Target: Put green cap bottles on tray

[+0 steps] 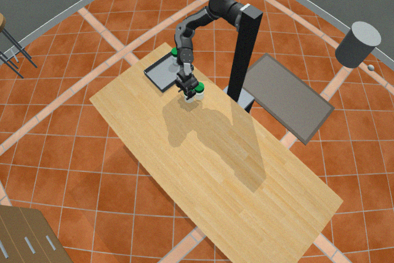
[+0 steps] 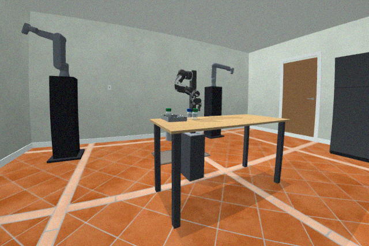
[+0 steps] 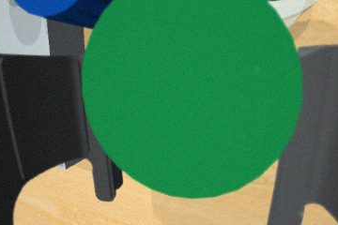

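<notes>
Now: hand 70 mm past the blue-capped bottle, 50 mm above it and 30 mm to the left of it. The rest, counted from my hand: tray (220 mm to the right, 80 mm below, 60 mm behind).
</notes>
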